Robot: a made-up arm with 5 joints.
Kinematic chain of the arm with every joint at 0, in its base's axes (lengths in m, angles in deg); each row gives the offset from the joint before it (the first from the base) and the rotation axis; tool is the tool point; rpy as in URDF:
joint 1: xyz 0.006 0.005 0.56 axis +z
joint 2: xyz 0 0.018 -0.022 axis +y
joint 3: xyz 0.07 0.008 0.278 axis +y
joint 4: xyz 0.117 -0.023 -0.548 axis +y
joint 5: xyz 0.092 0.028 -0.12 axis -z
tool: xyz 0.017 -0.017 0.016 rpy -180 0 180
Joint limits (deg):
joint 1: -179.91..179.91
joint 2: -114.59..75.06
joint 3: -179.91..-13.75
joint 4: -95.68..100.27
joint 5: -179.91..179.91
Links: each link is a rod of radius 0.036 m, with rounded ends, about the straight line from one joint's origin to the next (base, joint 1, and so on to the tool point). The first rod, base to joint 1, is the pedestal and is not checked.
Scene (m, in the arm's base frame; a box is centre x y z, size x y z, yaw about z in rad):
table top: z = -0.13
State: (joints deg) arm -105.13 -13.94 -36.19 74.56 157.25
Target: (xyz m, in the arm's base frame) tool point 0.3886 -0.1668 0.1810
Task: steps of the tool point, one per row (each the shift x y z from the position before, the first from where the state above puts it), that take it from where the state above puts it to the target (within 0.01 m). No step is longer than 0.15 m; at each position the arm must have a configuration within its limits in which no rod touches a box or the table.
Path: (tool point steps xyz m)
1: 0.1135 -0.0020 -0.0456
2: 0.1090 0.0266 -0.0450
3: 0.0969 0.0528 -0.0442
4: 0.0780 0.0742 -0.0430
5: 0.0541 0.0893 -0.0413
6: 0.0273 0.0969 -0.0395

